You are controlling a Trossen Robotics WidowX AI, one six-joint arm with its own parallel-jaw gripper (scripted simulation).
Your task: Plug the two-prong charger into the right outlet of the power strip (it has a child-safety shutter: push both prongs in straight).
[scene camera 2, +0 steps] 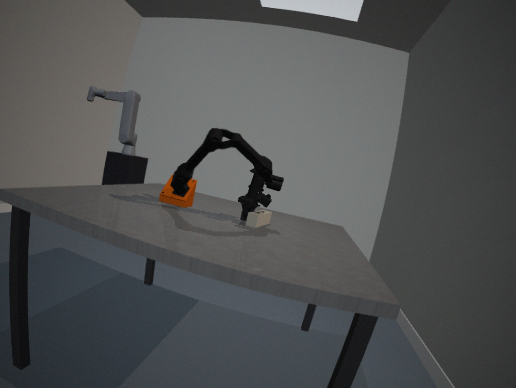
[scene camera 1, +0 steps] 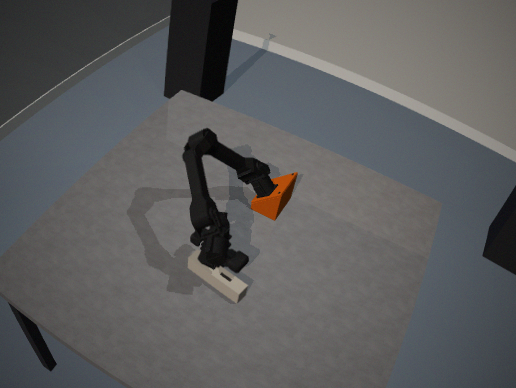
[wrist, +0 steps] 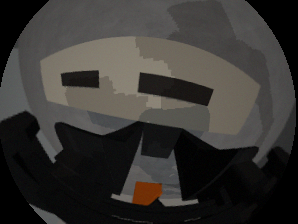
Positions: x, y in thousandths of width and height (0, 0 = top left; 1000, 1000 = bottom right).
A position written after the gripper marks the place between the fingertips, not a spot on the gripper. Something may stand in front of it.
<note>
In view: the gripper (scene camera 1: 423, 679) and a grey charger (wrist: 532, 632).
The gripper is seen too in the wrist view (wrist: 532, 560).
</note>
